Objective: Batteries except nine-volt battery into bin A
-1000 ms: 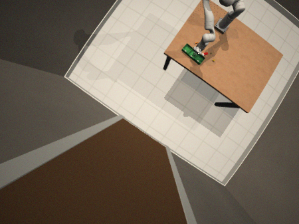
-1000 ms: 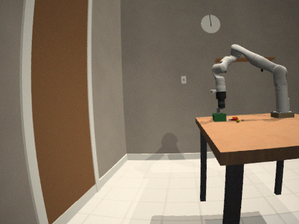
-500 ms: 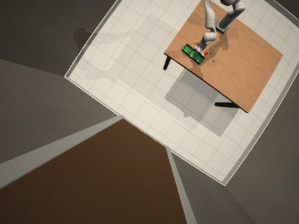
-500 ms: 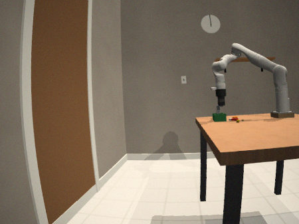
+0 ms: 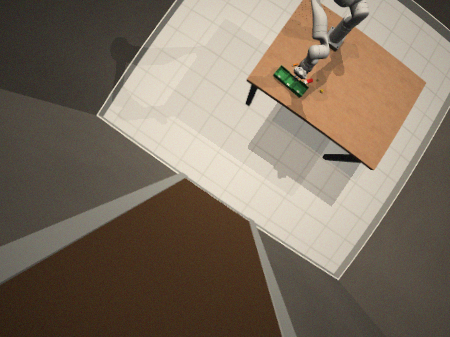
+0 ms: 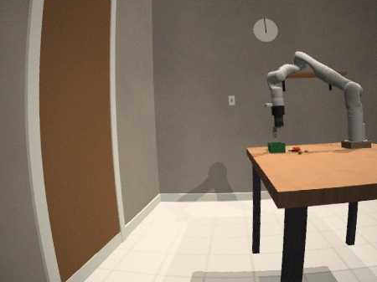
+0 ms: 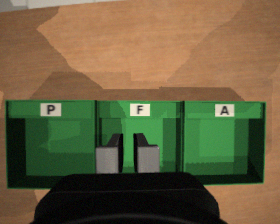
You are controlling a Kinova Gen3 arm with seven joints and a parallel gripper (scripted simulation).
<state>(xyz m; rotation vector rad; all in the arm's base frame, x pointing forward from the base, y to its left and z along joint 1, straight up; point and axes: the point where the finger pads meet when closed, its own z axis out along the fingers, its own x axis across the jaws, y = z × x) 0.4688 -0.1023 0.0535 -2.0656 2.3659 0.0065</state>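
The orange cylindrical battery lies 140 mm behind my hand, 90 mm below it and 40 mm to the right of it. The rest, counted from my hand: green bin strip (70 mm below, 10 mm to the right, 10 mm behind); orange nine-volt battery (120 mm behind, 80 mm below, 40 mm to the left); red thing (100 mm to the left, 90 mm below, 80 mm behind).
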